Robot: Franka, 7 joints.
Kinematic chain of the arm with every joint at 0, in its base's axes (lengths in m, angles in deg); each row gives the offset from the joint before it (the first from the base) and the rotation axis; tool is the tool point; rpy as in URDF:
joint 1: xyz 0 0 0.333 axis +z
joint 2: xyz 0 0 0 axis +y
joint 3: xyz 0 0 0.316 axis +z
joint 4: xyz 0.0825 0 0 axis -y
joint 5: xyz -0.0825 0 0.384 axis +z
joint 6: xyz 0 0 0 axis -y
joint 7: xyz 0.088 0 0 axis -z
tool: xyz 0 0 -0.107 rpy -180 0 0
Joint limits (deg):
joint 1: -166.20..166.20
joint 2: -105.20..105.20
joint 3: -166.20..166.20
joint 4: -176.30..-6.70
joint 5: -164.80..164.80
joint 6: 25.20..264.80
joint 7: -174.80..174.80
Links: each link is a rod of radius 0.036 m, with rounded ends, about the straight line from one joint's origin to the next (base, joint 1, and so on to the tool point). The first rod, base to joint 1, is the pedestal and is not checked.
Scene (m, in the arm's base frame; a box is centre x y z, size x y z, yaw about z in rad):
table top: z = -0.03
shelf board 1: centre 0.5 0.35 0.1 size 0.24 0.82 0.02 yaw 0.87
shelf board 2: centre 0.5 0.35 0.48 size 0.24 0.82 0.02 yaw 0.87
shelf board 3: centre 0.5 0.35 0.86 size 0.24 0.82 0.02 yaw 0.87
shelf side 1: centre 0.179 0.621 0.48 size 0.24 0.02 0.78 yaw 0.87
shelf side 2: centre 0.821 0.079 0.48 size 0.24 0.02 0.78 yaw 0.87
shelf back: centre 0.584 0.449 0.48 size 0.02 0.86 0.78 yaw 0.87
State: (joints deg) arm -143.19 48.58 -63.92 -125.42 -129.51 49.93 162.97
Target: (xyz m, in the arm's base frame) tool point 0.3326 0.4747 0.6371
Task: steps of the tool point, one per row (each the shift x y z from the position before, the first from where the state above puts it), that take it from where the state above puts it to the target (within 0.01 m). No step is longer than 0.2 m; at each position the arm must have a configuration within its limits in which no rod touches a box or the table.
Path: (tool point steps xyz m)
1: 0.1057 0.0952 0.0950
2: 0.1382 0.0576 0.0747
3: 0.1547 0.0137 0.0497
4: 0.1529 -0.0311 0.0230
5: 0.1341 -0.0715 -0.0021
6: 0.0456 0.0668 0.0034
7: 0.0470 0.0583 -0.0002
8: 0.0520 0.0462 -0.0032

